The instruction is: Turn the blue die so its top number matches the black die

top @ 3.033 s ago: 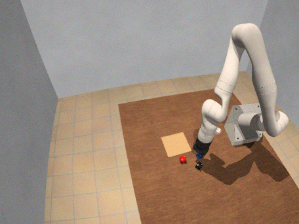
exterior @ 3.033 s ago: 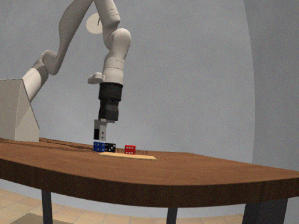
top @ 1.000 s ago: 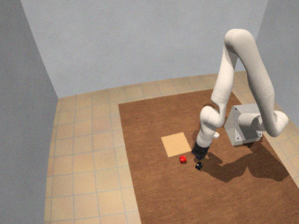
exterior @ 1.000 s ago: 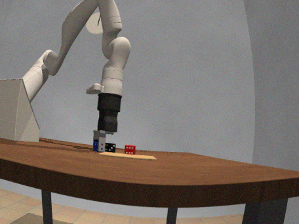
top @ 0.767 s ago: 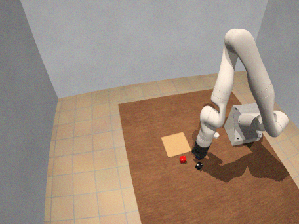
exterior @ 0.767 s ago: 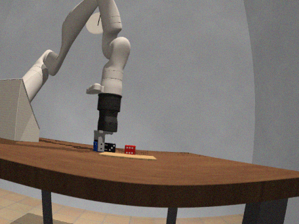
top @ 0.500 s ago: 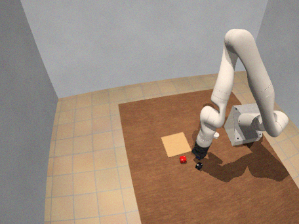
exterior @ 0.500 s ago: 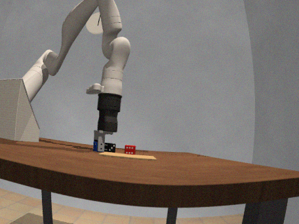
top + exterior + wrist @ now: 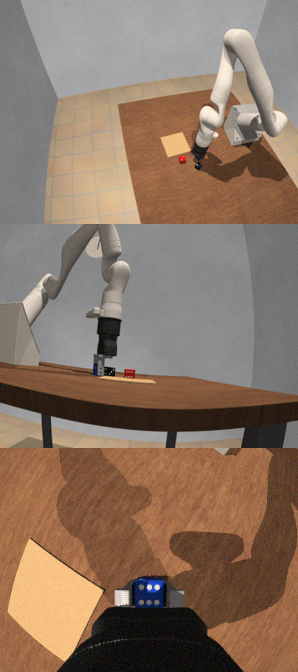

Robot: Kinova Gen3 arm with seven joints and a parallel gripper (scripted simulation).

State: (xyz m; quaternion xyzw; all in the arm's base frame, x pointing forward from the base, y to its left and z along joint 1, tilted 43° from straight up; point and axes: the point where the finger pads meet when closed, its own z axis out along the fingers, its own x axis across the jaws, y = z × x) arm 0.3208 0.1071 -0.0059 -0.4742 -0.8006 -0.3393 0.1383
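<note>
The black die is 3 cm ahead of my hand and 6 cm to the left of it. Round my hand: red die: 10 cm ahead; tan mat: 10 cm ahead, 11 cm to the right, 2 cm below; blue die: right at my hand.
</note>
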